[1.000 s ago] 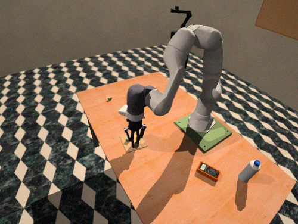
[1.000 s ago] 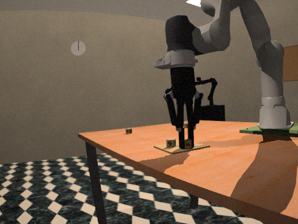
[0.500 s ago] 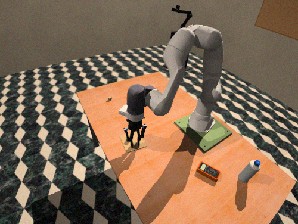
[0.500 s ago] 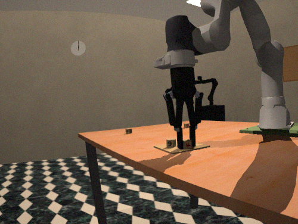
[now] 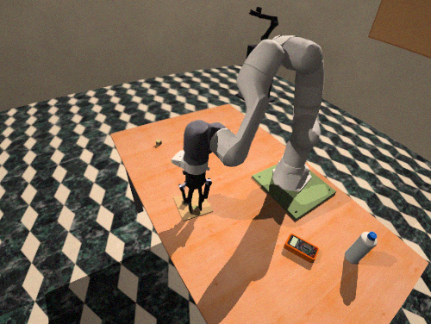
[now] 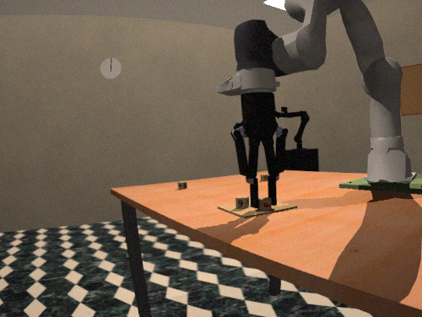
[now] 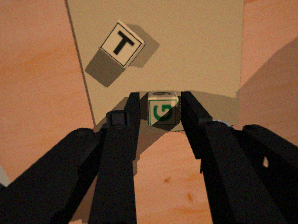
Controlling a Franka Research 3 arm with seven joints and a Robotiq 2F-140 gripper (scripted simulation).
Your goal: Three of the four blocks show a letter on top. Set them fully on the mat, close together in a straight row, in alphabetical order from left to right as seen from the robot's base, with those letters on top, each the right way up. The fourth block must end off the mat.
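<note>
Right now my hand is 1 cm past the tan mat, 4 cm to the left of it and 4 cm above it. Round my hand: multimeter: 25 cm behind, 40 cm to the left, 3 cm below.
</note>
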